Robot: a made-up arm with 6 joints. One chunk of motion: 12 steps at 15 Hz.
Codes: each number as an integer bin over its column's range. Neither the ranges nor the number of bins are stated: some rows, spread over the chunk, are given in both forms.
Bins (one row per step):
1: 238 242 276 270 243 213
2: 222 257 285 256 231 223
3: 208 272 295 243 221 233
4: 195 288 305 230 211 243
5: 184 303 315 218 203 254
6: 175 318 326 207 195 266
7: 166 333 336 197 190 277
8: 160 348 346 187 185 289
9: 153 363 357 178 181 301
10: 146 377 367 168 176 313
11: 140 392 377 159 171 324
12: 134 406 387 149 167 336
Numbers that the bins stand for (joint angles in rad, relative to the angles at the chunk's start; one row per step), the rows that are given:
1: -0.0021 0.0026 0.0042 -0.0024 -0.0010 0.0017
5: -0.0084 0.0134 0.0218 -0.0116 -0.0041 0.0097
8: -0.0112 0.0213 0.0357 -0.0171 -0.0055 0.0166
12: -0.0143 0.0315 0.0542 -0.0238 -0.0069 0.0258
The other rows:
2: -0.0039 0.0053 0.0083 -0.0049 -0.0019 0.0036
3: -0.0056 0.0079 0.0128 -0.0072 -0.0027 0.0056
4: -0.0071 0.0107 0.0173 -0.0095 -0.0035 0.0076
6: -0.0095 0.0160 0.0267 -0.0135 -0.0047 0.0121
7: -0.0105 0.0186 0.0312 -0.0153 -0.0051 0.0142
9: -0.0120 0.0239 0.0407 -0.0186 -0.0058 0.0189
10: -0.0129 0.0264 0.0452 -0.0204 -0.0062 0.0213
11: -0.0136 0.0290 0.0497 -0.0220 -0.0066 0.0234

